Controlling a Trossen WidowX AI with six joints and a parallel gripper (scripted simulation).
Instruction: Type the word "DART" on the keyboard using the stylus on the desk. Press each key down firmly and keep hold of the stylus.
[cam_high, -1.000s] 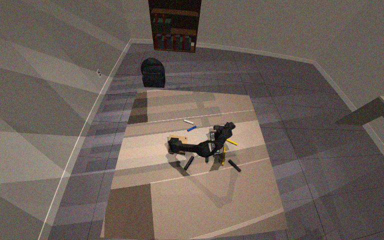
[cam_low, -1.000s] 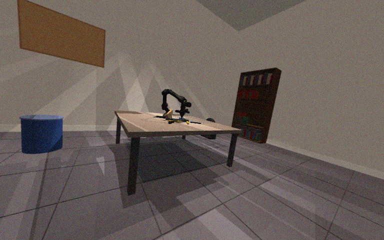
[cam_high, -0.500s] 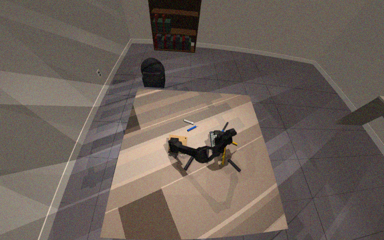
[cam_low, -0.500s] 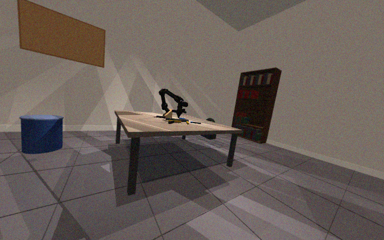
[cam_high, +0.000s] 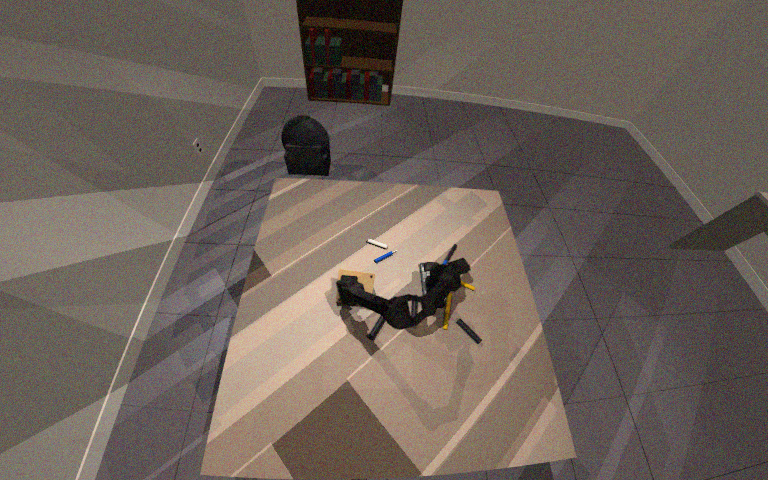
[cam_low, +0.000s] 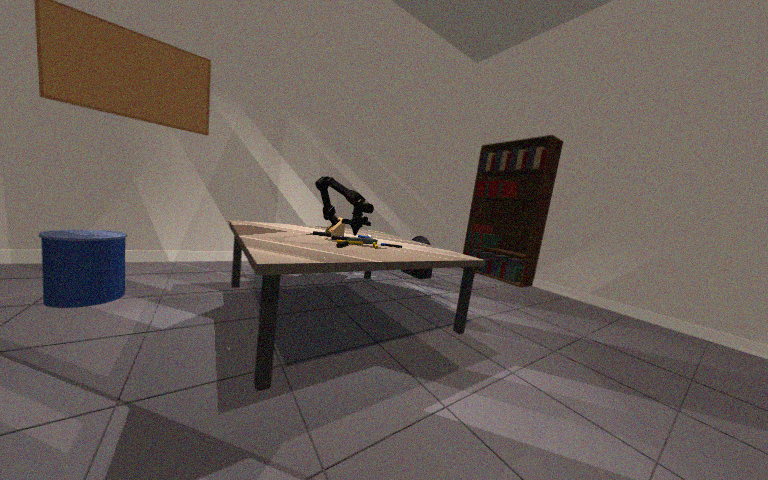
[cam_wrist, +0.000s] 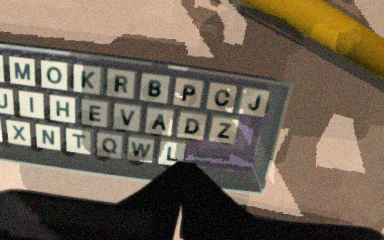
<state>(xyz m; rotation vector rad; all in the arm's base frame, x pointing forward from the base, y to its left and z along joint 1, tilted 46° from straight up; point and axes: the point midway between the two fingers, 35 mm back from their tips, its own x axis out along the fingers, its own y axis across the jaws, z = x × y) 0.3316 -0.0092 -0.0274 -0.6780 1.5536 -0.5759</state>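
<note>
The blue stylus is 180 mm to the left of my gripper tip, 170 mm behind it and 30 mm below it. From my gripper tip the other things lie so: yellow pencil: 150 mm ahead, 70 mm to the left, 30 mm below; white pen: 230 mm to the left, 230 mm behind, 30 mm below.
</note>
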